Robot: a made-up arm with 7 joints.
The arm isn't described. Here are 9 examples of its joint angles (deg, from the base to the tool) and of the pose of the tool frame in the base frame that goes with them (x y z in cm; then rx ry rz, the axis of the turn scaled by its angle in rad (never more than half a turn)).
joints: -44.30 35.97 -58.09 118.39 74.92 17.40 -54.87
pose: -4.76 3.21 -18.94 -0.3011 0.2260 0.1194
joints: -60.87 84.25 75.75 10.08 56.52 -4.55 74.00
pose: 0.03 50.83 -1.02 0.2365 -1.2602 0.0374
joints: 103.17 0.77 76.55 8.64 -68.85 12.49 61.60
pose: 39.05 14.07 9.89 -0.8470 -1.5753 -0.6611
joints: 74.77 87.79 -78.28 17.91 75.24 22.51 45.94
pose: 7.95 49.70 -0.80 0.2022 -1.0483 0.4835
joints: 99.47 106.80 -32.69 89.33 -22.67 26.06 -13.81
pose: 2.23 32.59 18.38 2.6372 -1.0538 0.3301
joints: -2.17 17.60 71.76 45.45 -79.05 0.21 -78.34
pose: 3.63 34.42 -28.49 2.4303 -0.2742 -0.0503
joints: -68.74 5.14 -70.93 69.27 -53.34 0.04 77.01
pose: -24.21 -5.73 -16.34 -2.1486 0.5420 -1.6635
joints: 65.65 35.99 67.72 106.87 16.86 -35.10 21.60
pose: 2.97 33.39 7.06 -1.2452 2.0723 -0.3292
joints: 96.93 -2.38 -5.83 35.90 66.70 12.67 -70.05
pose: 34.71 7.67 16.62 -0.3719 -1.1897 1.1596
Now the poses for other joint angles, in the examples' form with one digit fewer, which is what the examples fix.
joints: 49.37 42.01 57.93 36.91 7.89 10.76 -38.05
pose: 19.4 42.7 -7.8 0.805 -1.119 1.796
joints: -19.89 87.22 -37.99 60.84 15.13 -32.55 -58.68
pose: 9.3 39.6 -17.0 1.234 -1.271 -0.847
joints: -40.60 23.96 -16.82 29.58 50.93 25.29 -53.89
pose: -15.7 23.0 -33.7 1.066 0.765 0.153
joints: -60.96 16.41 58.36 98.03 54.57 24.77 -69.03
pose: -4.1 32.2 -14.8 1.500 -0.186 1.239
